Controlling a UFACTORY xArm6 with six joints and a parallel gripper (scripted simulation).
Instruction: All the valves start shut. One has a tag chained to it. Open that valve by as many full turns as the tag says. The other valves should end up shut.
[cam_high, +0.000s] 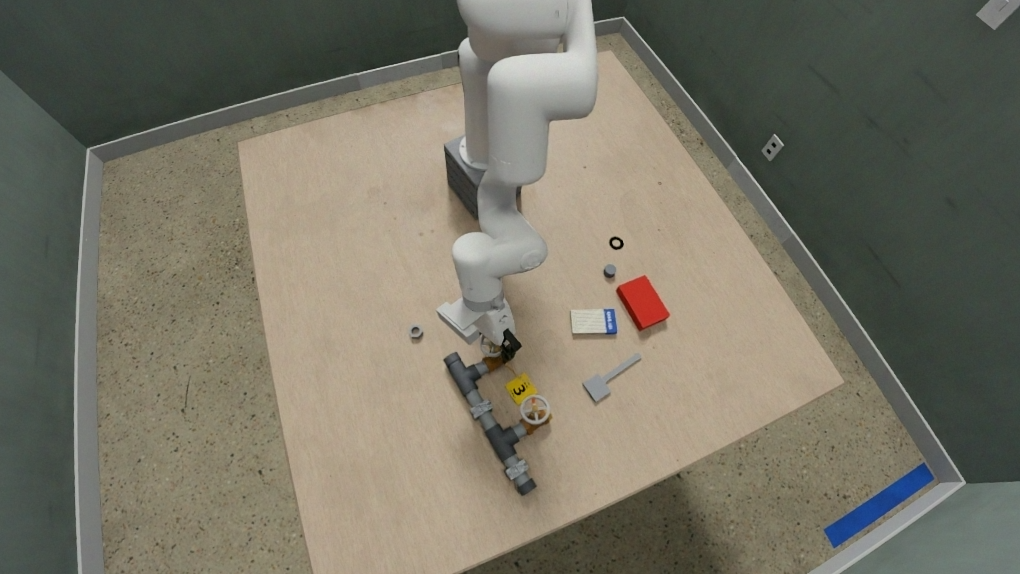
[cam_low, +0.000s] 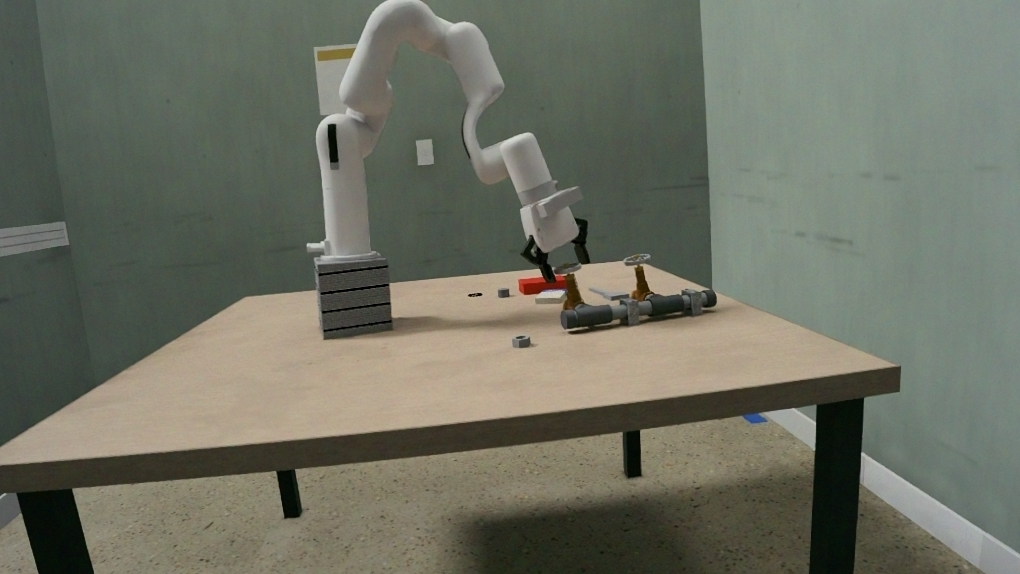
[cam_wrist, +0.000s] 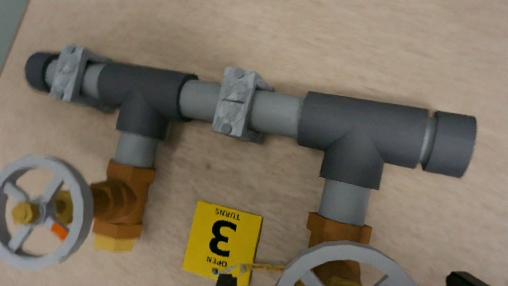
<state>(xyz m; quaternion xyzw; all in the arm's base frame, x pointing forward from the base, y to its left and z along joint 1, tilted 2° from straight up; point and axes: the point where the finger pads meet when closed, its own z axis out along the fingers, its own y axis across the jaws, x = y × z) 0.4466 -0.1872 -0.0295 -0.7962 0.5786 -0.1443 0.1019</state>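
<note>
Now: hand 11 cm above the yellow tag, 9 cm short of it and 4 cm to the right of it. Round my hand: grey scraper: 22 cm to the left, 16 cm ahead, 11 cm below; white card: 26 cm to the left, 10 cm below, 3 cm ahead; red block: 39 cm to the left, 10 cm below, 4 cm ahead.
</note>
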